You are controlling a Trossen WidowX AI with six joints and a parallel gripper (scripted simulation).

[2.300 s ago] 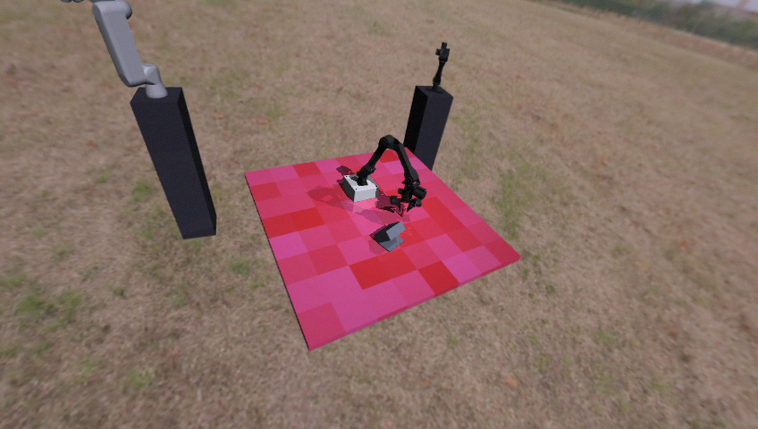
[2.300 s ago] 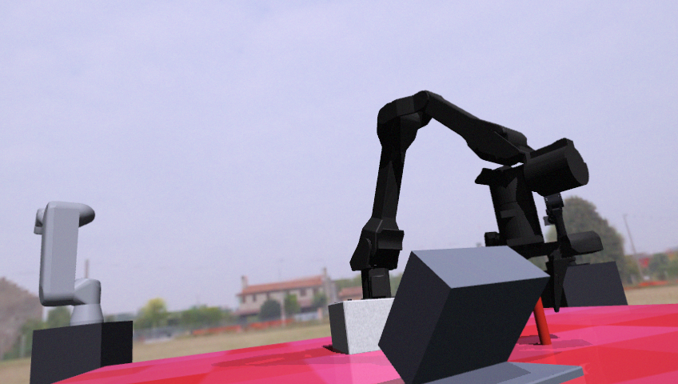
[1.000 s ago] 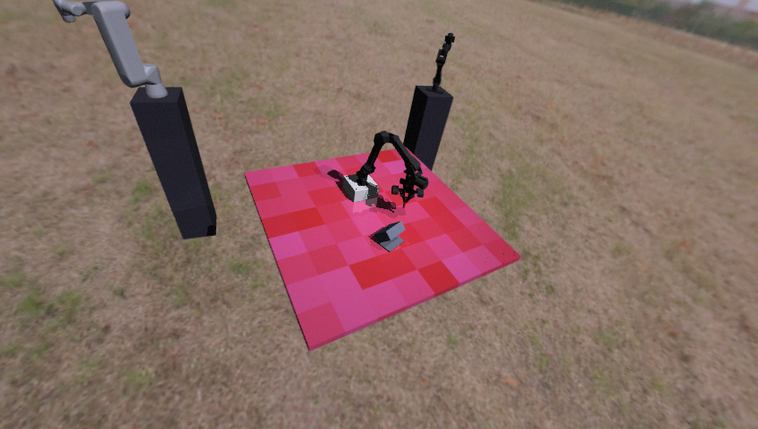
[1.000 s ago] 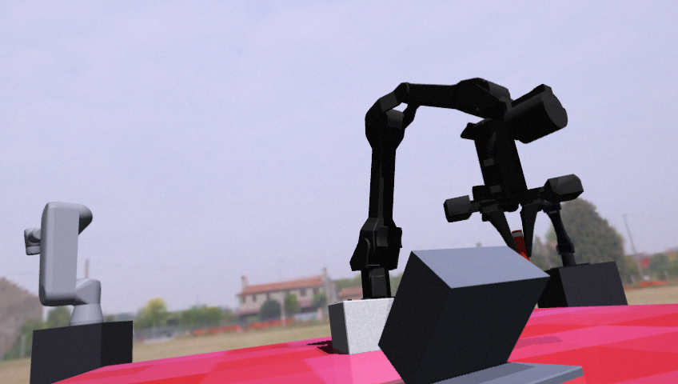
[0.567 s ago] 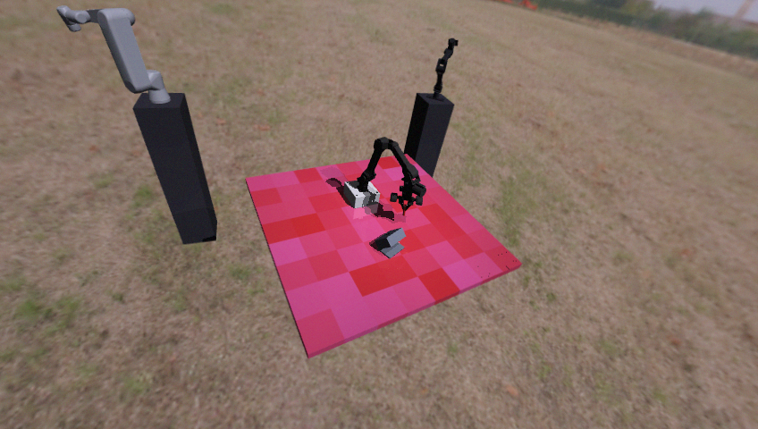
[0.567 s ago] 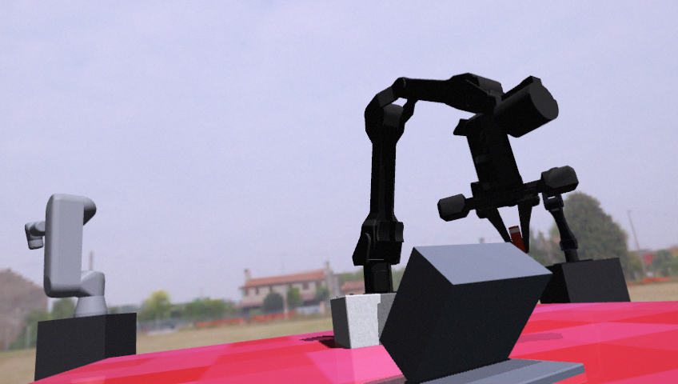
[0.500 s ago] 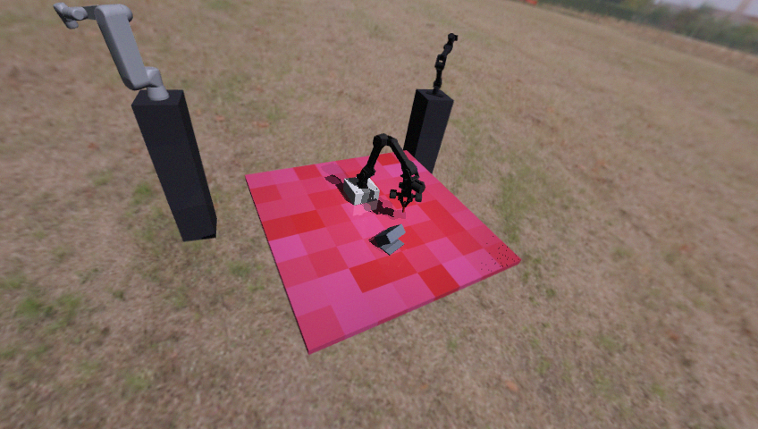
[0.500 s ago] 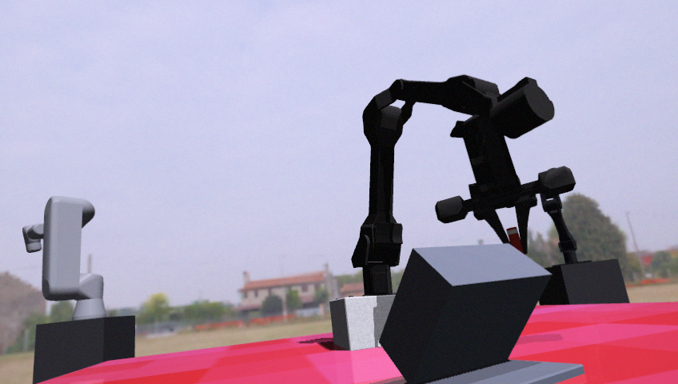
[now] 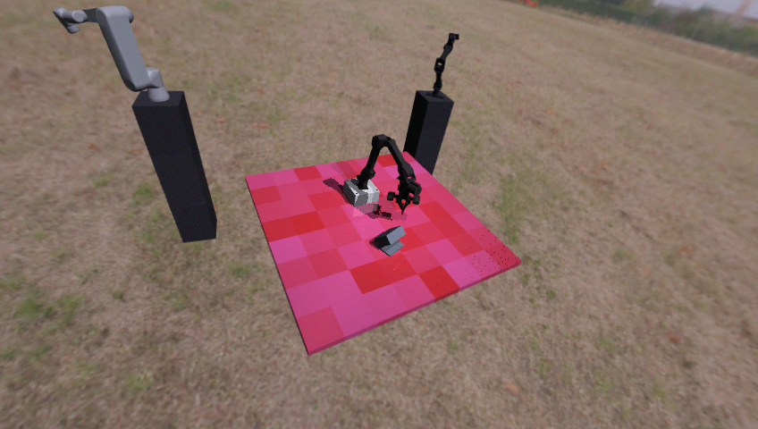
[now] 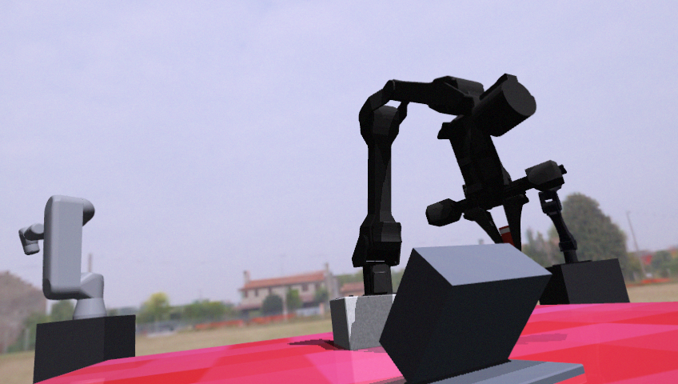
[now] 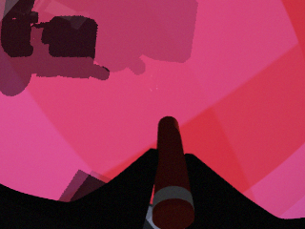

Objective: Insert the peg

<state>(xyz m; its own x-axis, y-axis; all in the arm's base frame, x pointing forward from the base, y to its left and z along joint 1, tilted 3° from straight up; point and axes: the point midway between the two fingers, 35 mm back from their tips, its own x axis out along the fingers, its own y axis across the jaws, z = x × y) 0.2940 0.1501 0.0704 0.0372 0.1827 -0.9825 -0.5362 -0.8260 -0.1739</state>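
Now: the grey sloped panel block 15 cm ahead of my gripper tip, 13 cm to the right of it and 6 cm below it. From my gripper tip the other things lie so: red peg: 2 cm above.
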